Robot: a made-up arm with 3 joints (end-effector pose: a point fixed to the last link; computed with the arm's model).
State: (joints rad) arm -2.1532 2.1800 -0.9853
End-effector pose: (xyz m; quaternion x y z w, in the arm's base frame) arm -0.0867 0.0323 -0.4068 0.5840 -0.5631 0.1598 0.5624
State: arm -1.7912 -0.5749 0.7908
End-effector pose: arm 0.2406 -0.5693 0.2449 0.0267 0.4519 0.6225 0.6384
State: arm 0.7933 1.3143 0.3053
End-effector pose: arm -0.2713 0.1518 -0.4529 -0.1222 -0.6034 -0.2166 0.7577
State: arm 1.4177 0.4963 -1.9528
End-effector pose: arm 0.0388 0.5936 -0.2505 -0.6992 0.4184 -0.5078 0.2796
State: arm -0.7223 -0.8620 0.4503
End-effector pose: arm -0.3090 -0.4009 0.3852 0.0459 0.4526 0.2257 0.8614
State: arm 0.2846 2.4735 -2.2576
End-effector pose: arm 0.2901 0.0524 -0.2213 -0.3507 -0.3580 -0.8652 0.0177
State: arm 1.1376 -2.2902 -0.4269
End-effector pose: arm 0.0688 -0.1781 0.3556 0.4057 0.7971 -0.0548 0.4440
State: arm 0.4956 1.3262 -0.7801
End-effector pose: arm -0.2823 0.1874 -0.4432 -0.4301 -0.4784 -0.4057 0.6492
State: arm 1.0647 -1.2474 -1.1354
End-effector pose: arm -0.0793 0.2898 0.4959 -0.1261 0.6458 -0.0768 0.7491
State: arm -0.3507 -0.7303 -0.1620
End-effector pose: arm -0.4627 -0.2150 0.3767 -0.1365 0.3373 0.1909 0.9117
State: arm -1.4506 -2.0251 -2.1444
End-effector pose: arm -0.1327 0.0021 0.4890 0.6172 0.0051 -0.7255 0.3046
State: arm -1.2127 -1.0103 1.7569
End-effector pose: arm -0.1270 -0.5544 0.3514 0.3775 0.6377 0.0122 0.6713
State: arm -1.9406 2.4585 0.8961
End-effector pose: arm 0.0141 0.2729 -0.2410 -0.7827 0.3601 -0.4797 0.1662
